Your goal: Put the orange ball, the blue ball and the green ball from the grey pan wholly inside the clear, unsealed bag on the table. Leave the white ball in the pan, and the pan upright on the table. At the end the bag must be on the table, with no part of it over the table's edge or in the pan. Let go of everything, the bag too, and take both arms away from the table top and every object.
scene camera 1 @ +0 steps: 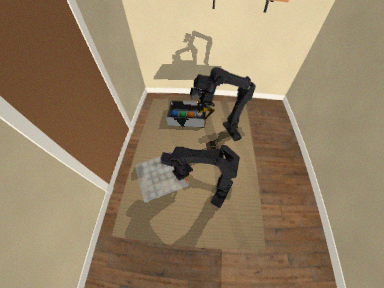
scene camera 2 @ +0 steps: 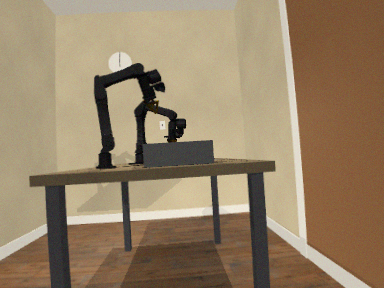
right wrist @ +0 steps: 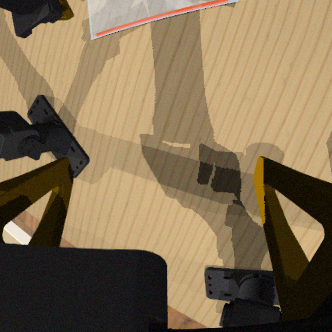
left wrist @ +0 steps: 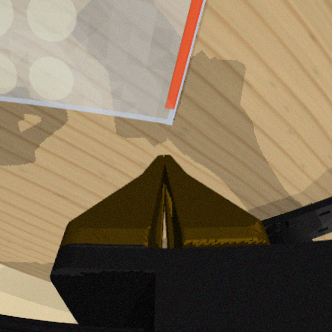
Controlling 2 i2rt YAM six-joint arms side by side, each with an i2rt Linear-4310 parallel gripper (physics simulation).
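Observation:
The clear bag (scene camera 1: 152, 187) (left wrist: 115, 70) (right wrist: 135, 15) lies flat on the table (scene camera 1: 240, 220) (scene camera 2: 150, 173), patterned with pale discs and edged with an orange strip. The grey pan (scene camera 2: 178, 153) stands upright, and in scene camera 1 the blue ball (scene camera 1: 174, 113), green ball (scene camera 1: 183, 114) and orange ball (scene camera 1: 191, 114) sit in a row in it. The white ball is not clearly visible beside the right gripper. My left gripper (left wrist: 163, 165) (scene camera 2: 172, 141) is shut and empty, above the table just off the bag's orange-edged corner. My right gripper (scene camera 1: 206, 111) (scene camera 2: 153, 106) (right wrist: 162, 166) is open and empty, high near the pan's right end.
The left forearm (scene camera 1: 200, 155) reaches across from the right, and its wrist hides the bag's right edge in scene camera 1. The two arm bases stand toward the table's right side there. In the right wrist view, both arm bases show low in the picture.

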